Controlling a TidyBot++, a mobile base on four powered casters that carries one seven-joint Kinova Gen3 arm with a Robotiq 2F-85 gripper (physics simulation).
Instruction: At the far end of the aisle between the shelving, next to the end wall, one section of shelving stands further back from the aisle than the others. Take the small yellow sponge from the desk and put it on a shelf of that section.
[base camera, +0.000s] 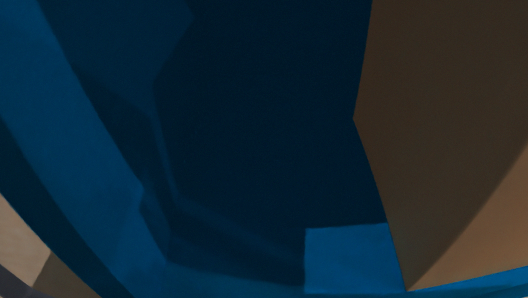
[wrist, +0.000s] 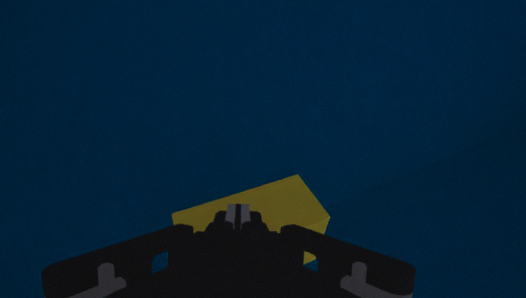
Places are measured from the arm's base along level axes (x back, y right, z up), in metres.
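Pixels of known places: gripper, fingertip midpoint: (wrist: 238, 218).
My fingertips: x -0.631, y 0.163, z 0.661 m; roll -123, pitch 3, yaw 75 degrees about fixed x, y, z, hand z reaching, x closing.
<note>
For each thing: its middle in the pictures, then the offset to it from my fingertips. "*": a spot on its surface instead.
- small yellow sponge, body centre: (wrist: 250, 239) dx -0.005, dy +0.010, dz -0.036 m
- brighter blue rectangular patch, surface spot: (base camera: 350, 257) * dx +0.371, dy -0.092, dz -0.982 m
- beige patch, surface spot: (base camera: 20, 245) * dx +0.405, dy -0.569, dz -1.058 m
The small yellow sponge (wrist: 285, 197) lies on a dark blue surface (wrist: 200, 90) in the lower middle of the wrist view. It is turned at an angle, and its lower part is hidden behind the gripper. My gripper (wrist: 238, 218) is shut with its fingertips together and nothing between them. The fingertips show in front of the sponge; whether they touch it I cannot tell. The sponge and the gripper do not show in the base camera view. The blue surface looks like a shelf board, but which section it belongs to cannot be told.
In the base camera view, large dark blue panels (base camera: 85, 130) stand close on the left. A big brown surface (base camera: 440, 110) fills the right side. A brighter blue rectangular patch (base camera: 350, 257) shows at the bottom, right of the middle. A beige patch (base camera: 20, 245) shows at the lower left.
</note>
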